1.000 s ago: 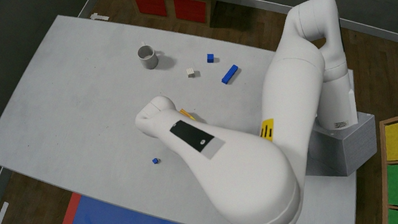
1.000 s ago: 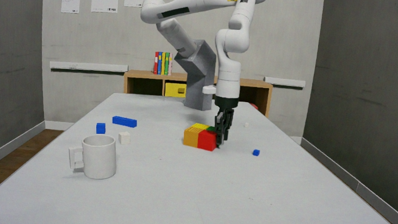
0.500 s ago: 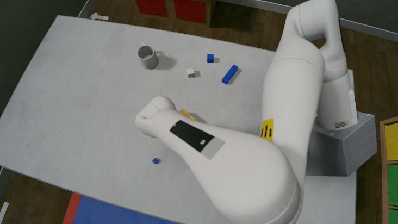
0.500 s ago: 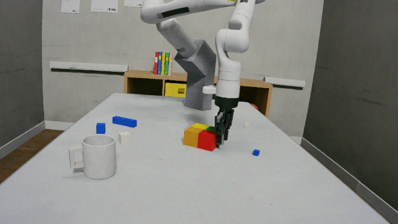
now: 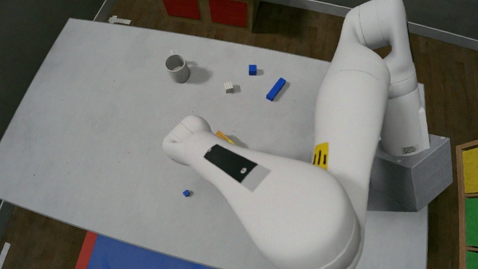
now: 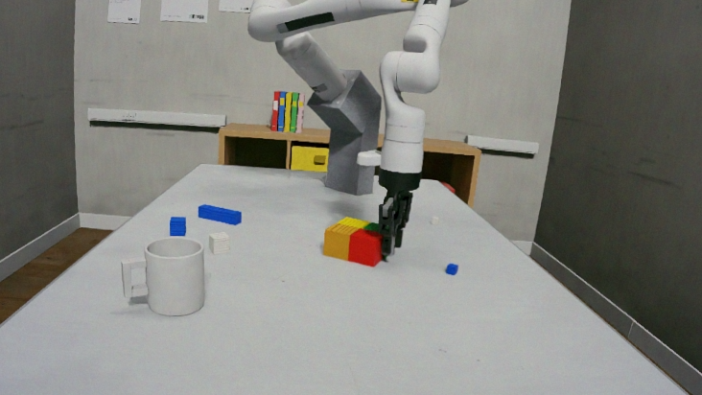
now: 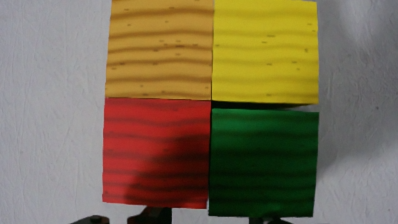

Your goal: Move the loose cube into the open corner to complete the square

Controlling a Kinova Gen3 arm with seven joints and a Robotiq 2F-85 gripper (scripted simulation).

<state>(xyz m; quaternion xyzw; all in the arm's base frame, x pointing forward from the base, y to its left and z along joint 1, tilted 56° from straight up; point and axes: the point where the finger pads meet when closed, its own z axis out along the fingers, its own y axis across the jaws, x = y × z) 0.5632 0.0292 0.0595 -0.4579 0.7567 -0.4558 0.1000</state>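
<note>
Right now my hand is 4 cm past the green cube, 1 cm to the left of it and 1 cm above it. From my hand the other things lie so: yellow cube (8 cm behind, 5 cm to the right, 1 cm below); red cube (1 cm behind, 5 cm to the right, 1 cm below); orange cube (4 cm behind, 8 cm to the right, 1 cm below).
</note>
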